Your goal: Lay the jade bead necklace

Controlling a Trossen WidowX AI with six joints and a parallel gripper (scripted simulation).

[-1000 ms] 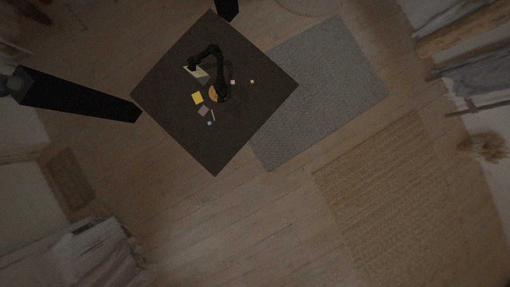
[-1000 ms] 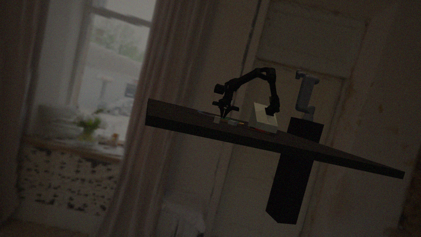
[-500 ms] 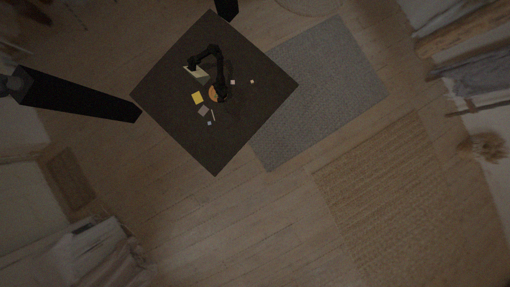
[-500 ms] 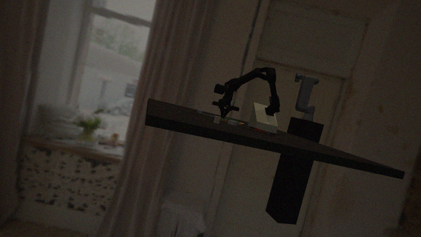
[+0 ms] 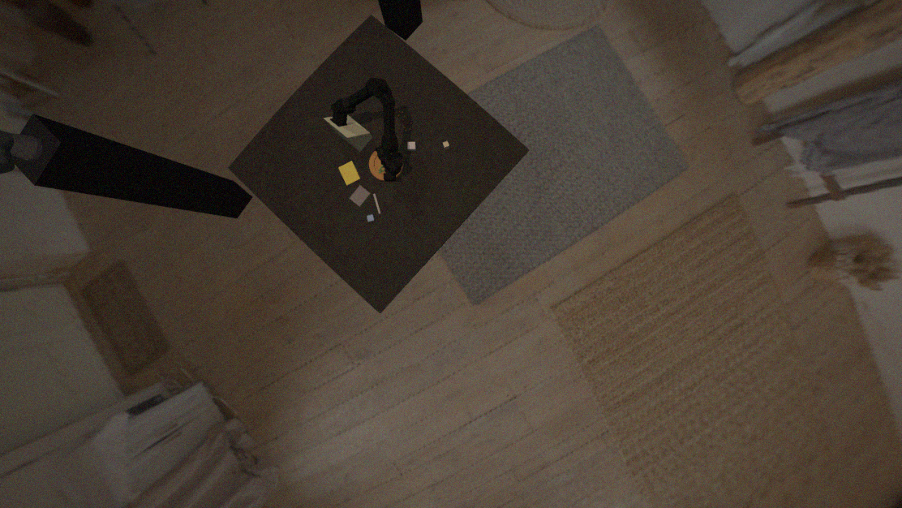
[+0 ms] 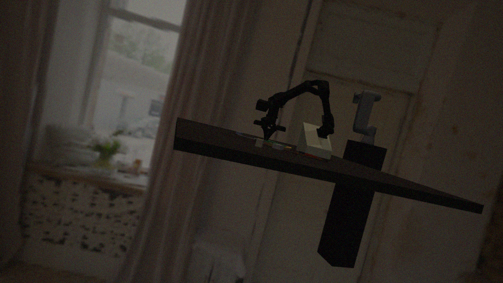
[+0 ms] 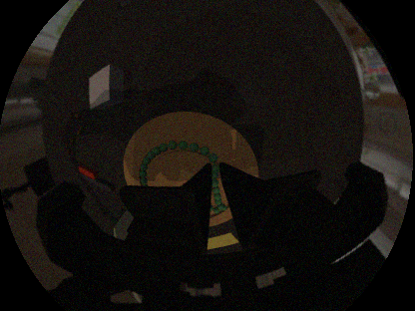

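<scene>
The round bead board lies 60 mm behind my gripper tip and 10 mm below it. Round my gripper tip: white stick: 210 mm to the right, 50 mm ahead, 20 mm below; then grey-white block: 170 mm to the left, 10 mm below; then grey square: 240 mm to the right, 60 mm behind, 20 mm below.
</scene>
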